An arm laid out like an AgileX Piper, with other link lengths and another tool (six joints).
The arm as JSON. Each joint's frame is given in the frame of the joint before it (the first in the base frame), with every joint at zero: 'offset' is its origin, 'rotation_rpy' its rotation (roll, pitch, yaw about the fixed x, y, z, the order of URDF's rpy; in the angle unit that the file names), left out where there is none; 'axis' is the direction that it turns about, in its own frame. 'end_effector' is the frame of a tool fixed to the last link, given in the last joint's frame.
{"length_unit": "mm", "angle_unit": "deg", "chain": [
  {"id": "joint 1", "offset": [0.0, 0.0, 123.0], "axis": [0.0, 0.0, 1.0]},
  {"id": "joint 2", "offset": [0.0, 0.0, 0.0], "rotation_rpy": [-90.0, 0.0, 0.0], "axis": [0.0, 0.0, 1.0]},
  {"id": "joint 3", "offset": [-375.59, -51.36, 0.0], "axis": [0.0, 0.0, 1.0]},
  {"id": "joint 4", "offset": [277.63, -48.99, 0.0], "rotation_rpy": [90.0, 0.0, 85.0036], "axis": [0.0, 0.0, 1.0]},
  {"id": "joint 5", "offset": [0.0, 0.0, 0.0], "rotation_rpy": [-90.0, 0.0, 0.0], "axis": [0.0, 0.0, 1.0]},
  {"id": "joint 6", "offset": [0.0, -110.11, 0.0], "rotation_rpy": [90.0, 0.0, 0.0], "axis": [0.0, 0.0, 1.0]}
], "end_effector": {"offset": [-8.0, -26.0, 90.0], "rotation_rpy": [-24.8, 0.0, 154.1]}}
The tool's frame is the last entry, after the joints.
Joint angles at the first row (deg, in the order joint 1, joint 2, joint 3, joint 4, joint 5, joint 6):
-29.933 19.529 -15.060 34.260 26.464 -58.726
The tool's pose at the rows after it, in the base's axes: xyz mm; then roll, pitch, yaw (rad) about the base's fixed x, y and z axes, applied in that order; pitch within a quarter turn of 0, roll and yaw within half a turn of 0:
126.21 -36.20 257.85 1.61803 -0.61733 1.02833
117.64 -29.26 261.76 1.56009 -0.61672 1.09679
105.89 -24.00 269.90 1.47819 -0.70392 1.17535
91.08 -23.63 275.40 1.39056 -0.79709 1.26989
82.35 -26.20 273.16 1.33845 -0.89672 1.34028
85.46 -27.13 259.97 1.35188 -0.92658 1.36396
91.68 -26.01 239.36 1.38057 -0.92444 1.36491
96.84 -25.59 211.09 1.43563 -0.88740 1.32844
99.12 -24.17 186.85 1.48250 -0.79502 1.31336
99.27 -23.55 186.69 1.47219 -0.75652 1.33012
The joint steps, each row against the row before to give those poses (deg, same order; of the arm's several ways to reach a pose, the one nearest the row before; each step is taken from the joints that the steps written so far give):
0.803 -2.195 1.165 -3.665 1.287 -0.015
3.623 -3.753 0.121 -3.744 0.038 3.988
6.009 -4.722 0.001 -5.307 -1.316 10.695
7.527 -5.236 0.001 -9.698 -0.750 14.942
6.004 -3.624 0.707 -7.702 -0.458 12.988
3.972 -0.658 2.303 -4.147 -1.522 5.753
1.836 -0.078 3.661 -1.262 -2.584 1.304
0.198 0.001 4.385 -0.365 -2.031 -1.288
0.124 0.002 3.264 -0.003 -0.256 -4.783
0.001 -0.055 0.108 -0.003 0.067 -2.305

